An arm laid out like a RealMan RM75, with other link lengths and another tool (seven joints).
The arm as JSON. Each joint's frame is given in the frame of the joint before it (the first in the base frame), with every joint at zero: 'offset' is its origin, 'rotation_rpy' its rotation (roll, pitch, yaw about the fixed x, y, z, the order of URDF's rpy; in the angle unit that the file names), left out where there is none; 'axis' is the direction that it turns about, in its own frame. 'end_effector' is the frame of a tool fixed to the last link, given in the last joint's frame.
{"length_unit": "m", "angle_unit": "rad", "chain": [
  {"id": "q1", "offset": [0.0, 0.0, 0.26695], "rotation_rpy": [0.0, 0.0, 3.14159], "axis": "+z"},
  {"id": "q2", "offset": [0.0, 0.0, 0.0], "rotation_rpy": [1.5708, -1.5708, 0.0], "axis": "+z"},
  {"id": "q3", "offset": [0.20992, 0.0, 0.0], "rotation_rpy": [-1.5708, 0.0, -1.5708], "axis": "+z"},
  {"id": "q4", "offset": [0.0, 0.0, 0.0], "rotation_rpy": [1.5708, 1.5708, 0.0], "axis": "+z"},
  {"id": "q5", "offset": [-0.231, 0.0, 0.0], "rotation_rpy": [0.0, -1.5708, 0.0], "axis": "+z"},
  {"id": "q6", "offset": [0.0, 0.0, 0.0], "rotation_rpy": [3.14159, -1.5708, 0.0], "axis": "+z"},
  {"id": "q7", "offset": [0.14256, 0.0, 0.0], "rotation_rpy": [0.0, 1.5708, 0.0], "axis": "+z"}
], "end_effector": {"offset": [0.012, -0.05, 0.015], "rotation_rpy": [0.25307, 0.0, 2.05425]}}
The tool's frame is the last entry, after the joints.
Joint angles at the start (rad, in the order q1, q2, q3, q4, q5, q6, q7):
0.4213, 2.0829, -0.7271, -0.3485, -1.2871, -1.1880, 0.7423
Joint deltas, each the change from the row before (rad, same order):
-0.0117, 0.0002, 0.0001, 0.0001, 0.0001, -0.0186, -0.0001
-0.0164, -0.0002, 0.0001, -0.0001, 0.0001, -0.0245, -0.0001
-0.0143, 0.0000, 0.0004, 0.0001, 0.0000, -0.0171, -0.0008
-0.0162, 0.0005, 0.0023, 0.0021, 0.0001, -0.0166, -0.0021
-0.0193, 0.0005, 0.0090, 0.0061, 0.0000, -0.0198, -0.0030
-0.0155, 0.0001, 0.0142, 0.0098, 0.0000, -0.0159, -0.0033
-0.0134, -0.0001, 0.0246, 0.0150, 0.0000, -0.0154, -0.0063
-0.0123, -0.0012, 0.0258, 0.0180, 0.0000, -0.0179, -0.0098
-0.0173, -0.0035, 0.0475, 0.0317, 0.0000, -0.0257, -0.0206
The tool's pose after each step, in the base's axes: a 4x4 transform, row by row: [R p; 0 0 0 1], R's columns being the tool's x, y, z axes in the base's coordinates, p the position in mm. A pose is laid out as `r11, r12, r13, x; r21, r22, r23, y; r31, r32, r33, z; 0, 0, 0, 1`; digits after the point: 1 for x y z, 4 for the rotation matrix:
0.3501, -0.9331, -0.0815, 269.2; -0.2876, -0.1899, 0.9387, 352.6; -0.8914, -0.3053, -0.3349, 87.6; 0, 0, 0, 1
0.3430, -0.9350, -0.0904, 271.5; -0.2859, -0.1955, 0.9381, 346.4; -0.8948, -0.2960, -0.3344, 88.4; 0, 0, 0, 1
0.3375, -0.9366, -0.0938, 274.1; -0.2853, -0.1967, 0.9380, 341.2; -0.8970, -0.2899, -0.3336, 89.0; 0, 0, 0, 1
0.3300, -0.9393, -0.0938, 277.6; -0.2852, -0.1940, 0.9386, 335.3; -0.8998, -0.2830, -0.3319, 89.3; 0, 0, 0, 1
0.3166, -0.9442, -0.0904, 282.7; -0.2835, -0.1851, 0.9409, 327.8; -0.9052, -0.2723, -0.3263, 90.0; 0, 0, 0, 1
0.3007, -0.9501, -0.0833, 287.9; -0.2804, -0.1715, 0.9444, 321.2; -0.9116, -0.2606, -0.3180, 91.0; 0, 0, 0, 1
0.2805, -0.9571, -0.0720, 293.9; -0.2718, -0.1512, 0.9504, 314.6; -0.9206, -0.2470, -0.3025, 92.7; 0, 0, 0, 1
0.2621, -0.9630, -0.0626, 299.4; -0.2604, -0.1330, 0.9563, 307.7; -0.9293, -0.2343, -0.2856, 94.4; 0, 0, 0, 1
0.2356, -0.9709, -0.0429, 308.2; -0.2356, -0.0999, 0.9667, 297.1; -0.9429, -0.2176, -0.2523, 98.0; 0, 0, 0, 1

